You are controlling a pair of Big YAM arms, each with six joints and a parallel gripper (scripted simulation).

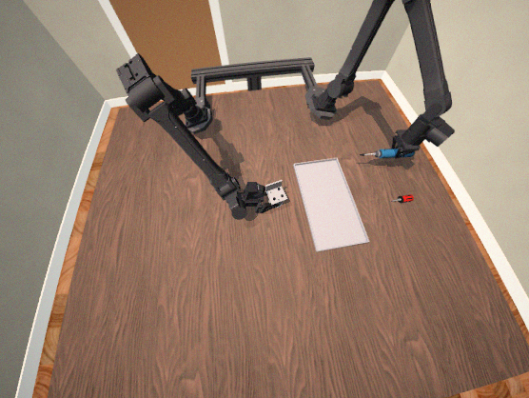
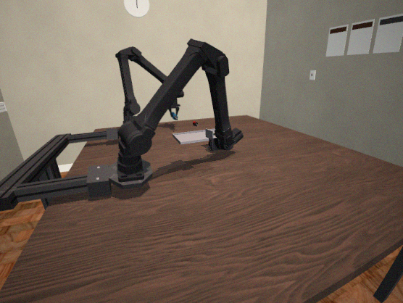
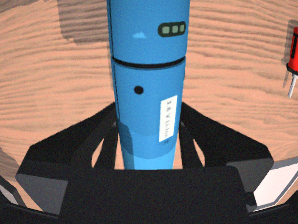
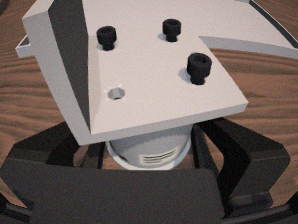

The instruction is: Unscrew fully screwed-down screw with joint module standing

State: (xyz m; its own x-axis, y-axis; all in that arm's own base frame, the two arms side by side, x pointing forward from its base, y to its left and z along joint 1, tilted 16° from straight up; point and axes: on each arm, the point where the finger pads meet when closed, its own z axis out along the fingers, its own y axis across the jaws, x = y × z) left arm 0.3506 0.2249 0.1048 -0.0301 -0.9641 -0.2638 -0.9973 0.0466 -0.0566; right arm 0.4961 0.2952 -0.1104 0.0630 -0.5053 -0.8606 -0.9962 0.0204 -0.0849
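Right now my right hand is 1 cm below the joint module body. Also, from my right hand: bracket 5 cm above; flat tray 3 cm ahead, 23 cm to the left, 2 cm below; small red-handled screwdriver 7 cm ahead, 57 cm to the left, 1 cm below.
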